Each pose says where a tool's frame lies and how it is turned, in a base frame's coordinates. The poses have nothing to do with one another.
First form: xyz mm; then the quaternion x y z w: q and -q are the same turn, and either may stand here.
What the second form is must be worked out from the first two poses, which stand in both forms.
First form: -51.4, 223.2, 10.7, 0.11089, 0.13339, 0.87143, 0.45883
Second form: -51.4, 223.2, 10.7, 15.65, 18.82, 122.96
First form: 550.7, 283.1, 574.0, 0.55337, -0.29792, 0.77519, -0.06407
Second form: 550.7, 283.1, 574.0, -95.74, 51.54, -134.11
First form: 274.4, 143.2, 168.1, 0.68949, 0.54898, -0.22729, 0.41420
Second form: 274.4, 143.2, 168.1, 99.28, 79.05, -32.73
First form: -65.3, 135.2, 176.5, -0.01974, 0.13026, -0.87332, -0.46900
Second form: -65.3, 135.2, 176.5, 2.77, -18.30, 122.67
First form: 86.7, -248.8, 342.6, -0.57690, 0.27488, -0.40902, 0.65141
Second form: 86.7, -248.8, 342.6, -75.05, 35.76, -53.21
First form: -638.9, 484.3, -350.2, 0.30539, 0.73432, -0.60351, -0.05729
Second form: -638.9, 484.3, -350.2, -53.05, -127.56, 104.84
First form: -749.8, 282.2, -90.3, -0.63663, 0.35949, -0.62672, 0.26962
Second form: -749.8, 282.2, -90.3, -98.32, 55.52, -96.79
